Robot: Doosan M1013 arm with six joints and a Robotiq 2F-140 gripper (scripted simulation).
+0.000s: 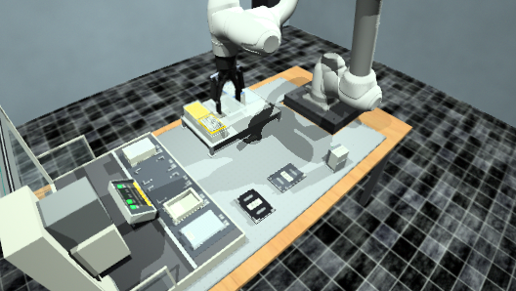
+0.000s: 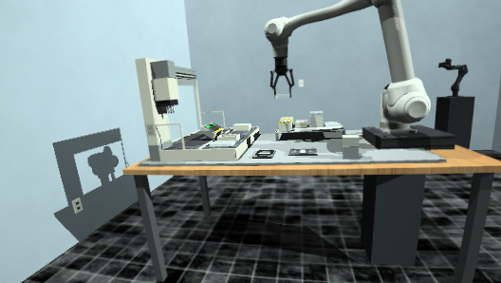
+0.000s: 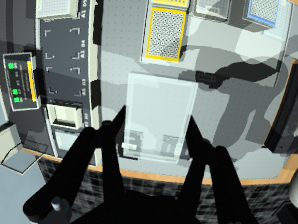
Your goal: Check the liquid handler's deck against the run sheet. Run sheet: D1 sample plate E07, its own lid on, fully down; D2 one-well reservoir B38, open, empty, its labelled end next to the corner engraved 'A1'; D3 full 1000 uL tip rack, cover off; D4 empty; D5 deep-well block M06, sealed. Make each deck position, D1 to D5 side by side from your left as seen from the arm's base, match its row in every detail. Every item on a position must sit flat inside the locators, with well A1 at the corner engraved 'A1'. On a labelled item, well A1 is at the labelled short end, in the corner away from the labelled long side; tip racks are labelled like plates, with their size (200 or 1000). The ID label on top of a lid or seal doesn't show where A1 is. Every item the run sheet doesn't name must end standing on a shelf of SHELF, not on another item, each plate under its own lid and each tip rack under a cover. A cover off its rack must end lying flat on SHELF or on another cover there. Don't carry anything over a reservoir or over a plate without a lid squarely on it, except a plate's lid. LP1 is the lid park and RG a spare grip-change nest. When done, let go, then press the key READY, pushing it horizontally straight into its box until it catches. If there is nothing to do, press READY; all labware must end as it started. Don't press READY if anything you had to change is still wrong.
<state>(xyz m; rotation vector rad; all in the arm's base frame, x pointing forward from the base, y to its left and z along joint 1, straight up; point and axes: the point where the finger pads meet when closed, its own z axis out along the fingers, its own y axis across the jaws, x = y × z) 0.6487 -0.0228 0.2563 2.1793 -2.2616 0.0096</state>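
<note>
Now: the yellow-rimmed tip rack 10 mm behind my hand, 140 mm to the right of it and 210 mm below it. Round my hand: clear cover 10 mm below; then blue-rimmed tip rack 230 mm behind, 260 mm to the right, 180 mm below; then shelf 160 mm behind, 200 mm to the right, 250 mm below.
</note>
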